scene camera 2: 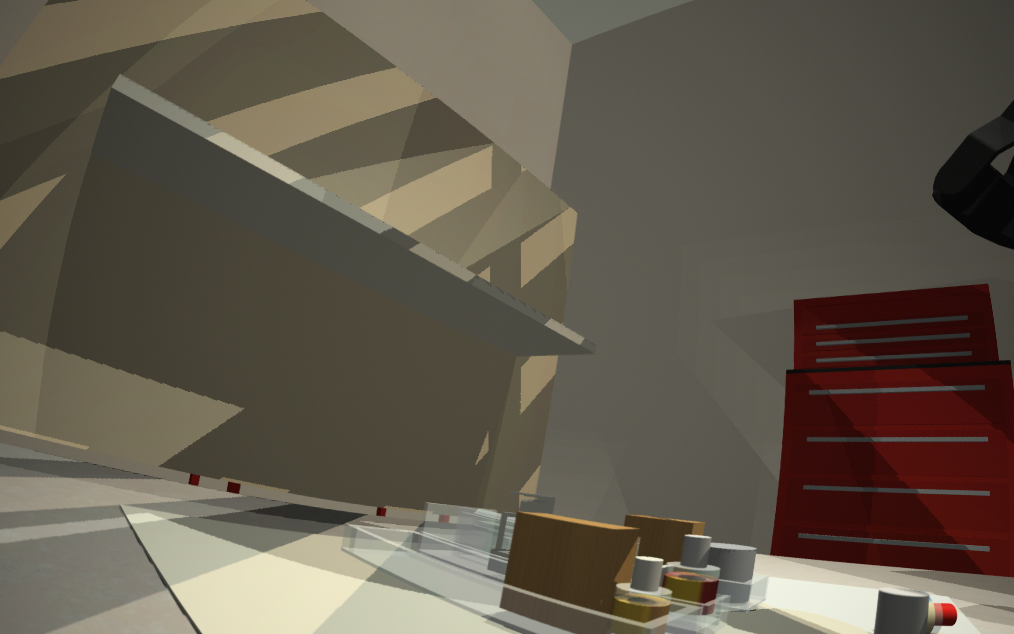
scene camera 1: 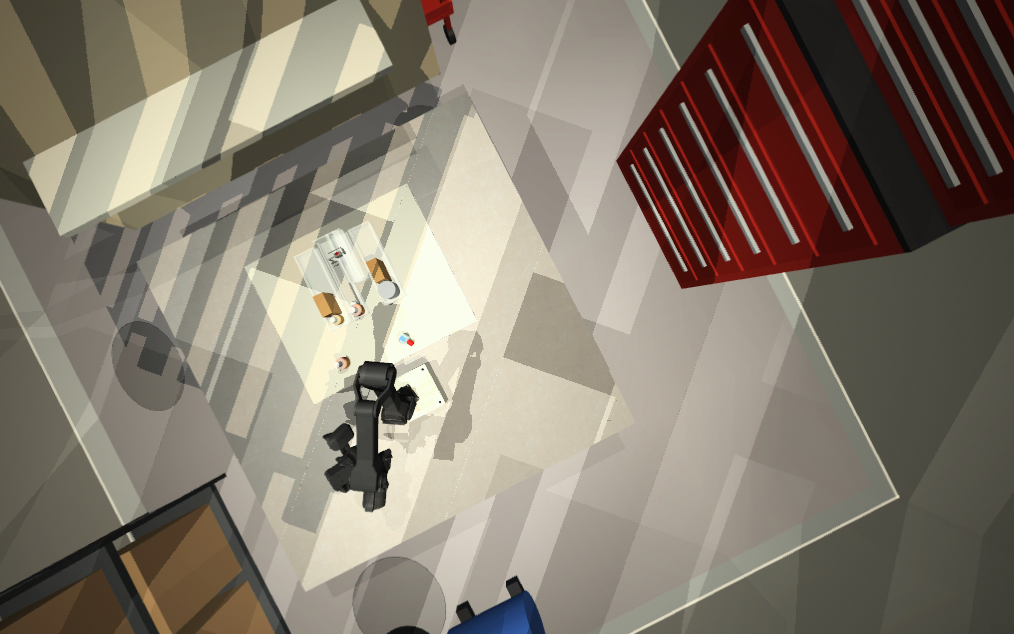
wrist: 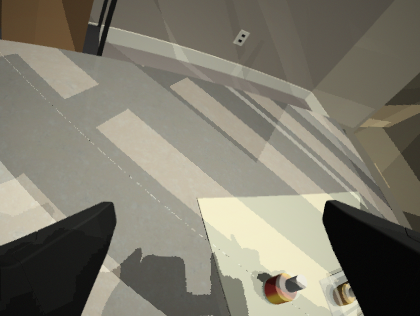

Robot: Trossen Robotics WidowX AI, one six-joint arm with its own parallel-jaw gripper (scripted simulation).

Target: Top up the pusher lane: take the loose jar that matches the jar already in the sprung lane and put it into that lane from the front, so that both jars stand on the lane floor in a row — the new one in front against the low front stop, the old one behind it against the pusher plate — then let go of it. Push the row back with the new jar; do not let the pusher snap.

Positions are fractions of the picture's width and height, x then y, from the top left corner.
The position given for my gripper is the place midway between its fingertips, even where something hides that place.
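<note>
A lane (scene camera 2: 0.47, 0.84) is in the scene, and I see the same lane (scene camera 1: 0.35, 0.42) from another camera. There is a brown box (scene camera 2: 0.57, 0.89) here, and also a brown box (scene camera 2: 0.65, 0.85). My gripper (scene camera 1: 0.33, 0.71) (wrist: 0.53, 0.68) holds nothing; it is open.
</note>
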